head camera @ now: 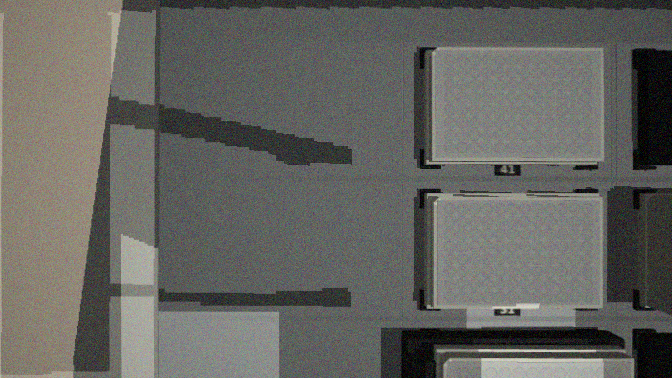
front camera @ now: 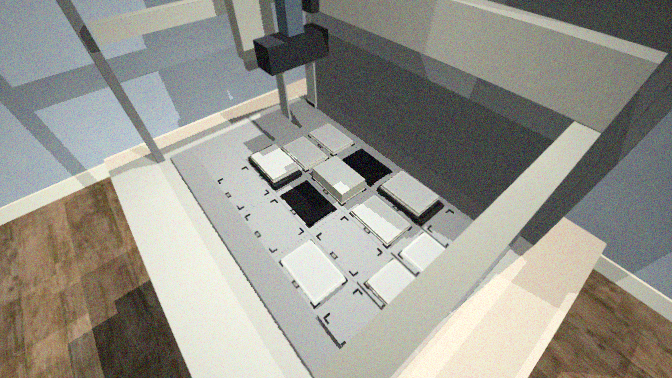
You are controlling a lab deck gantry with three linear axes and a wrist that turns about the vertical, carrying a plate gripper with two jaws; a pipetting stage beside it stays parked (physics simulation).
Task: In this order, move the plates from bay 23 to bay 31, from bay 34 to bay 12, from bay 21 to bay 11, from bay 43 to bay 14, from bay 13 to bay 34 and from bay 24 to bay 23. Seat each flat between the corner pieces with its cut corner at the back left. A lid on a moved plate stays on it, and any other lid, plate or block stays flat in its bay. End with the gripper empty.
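Pixels of known places: gripper, between the fingertips: [front camera: 299, 110]; robot's base, origin of its link: [front camera: 219, 181].
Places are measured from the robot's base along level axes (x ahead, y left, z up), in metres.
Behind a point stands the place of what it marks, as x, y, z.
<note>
My gripper [front camera: 301, 112] {0.064, 0.257, 0.159} hangs over the back left of the deck, open, with nothing between its jaws; it does not show in the head view. A plate [front camera: 305, 152] {0.073, 0.255, 0.014} [head camera: 517, 255] {0.063, 0.255, 0.014} sits flat in bay 31. A plate [front camera: 276, 162] {0.076, 0.153, 0.036} [head camera: 540, 371] {0.065, 0.185, 0.037} rests on a black block in bay 21, and another plate [front camera: 411, 191] {0.396, 0.364, 0.037} on one in bay 43. Plates also lie in bay 13 [front camera: 312, 271] {0.398, 0.039, 0.014}, bay 24 [front camera: 390, 282] {0.527, 0.145, 0.029} and bay 34 [front camera: 422, 250] {0.522, 0.254, 0.029}. Bays 23 [front camera: 345, 245] {0.390, 0.142, 0.000}, 11, 12 and 14 hold no plate. Lids and cut corners are hard to tell.
A plate [front camera: 331, 138] {0.072, 0.360, 0.014} [head camera: 517, 105] {0.063, 0.363, 0.014} sits in bay 41, another plate [front camera: 381, 218] {0.396, 0.256, 0.014} in bay 33. A tall pale block or stack [front camera: 340, 177] {0.243, 0.252, 0.042} stands in bay 32. Black blocks lie in bay 42 [front camera: 367, 166] {0.236, 0.364, 0.008} and bay 22 [front camera: 308, 202] {0.233, 0.149, 0.008}. A frame beam [front camera: 480, 235] {0.617, 0.072, 0.400} crosses the front right.
</note>
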